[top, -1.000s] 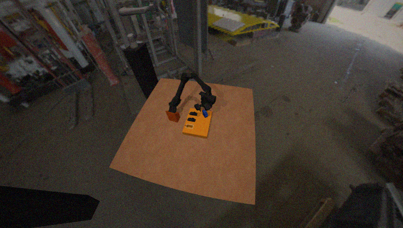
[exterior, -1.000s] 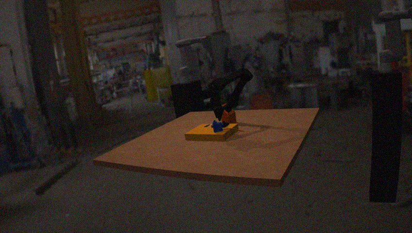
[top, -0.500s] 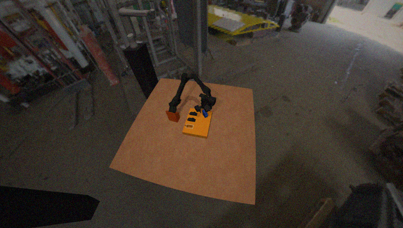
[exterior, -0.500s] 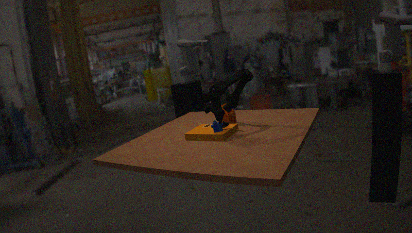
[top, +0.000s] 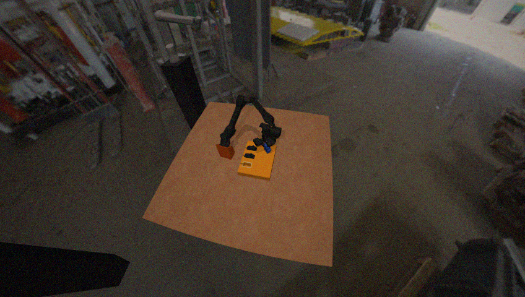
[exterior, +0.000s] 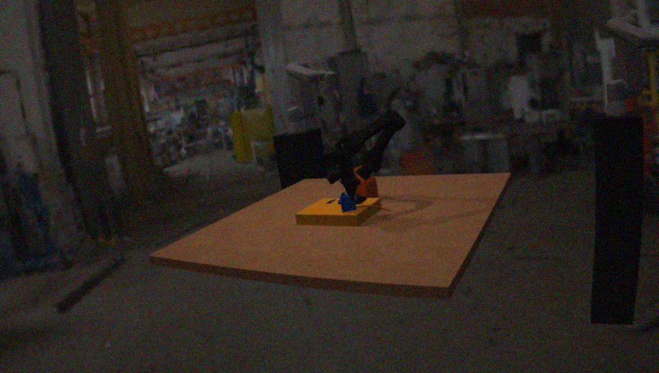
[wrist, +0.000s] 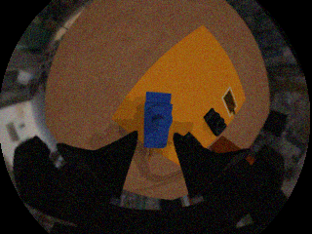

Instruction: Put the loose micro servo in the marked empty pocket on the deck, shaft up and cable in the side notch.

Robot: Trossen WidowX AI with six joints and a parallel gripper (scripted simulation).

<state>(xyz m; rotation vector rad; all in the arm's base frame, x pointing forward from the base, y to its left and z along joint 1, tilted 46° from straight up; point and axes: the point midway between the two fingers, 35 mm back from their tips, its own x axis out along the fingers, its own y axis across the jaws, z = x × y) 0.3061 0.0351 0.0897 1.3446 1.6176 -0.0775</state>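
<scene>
My gripper tip is 90 mm to the left of the deck and 70 mm above it.
</scene>
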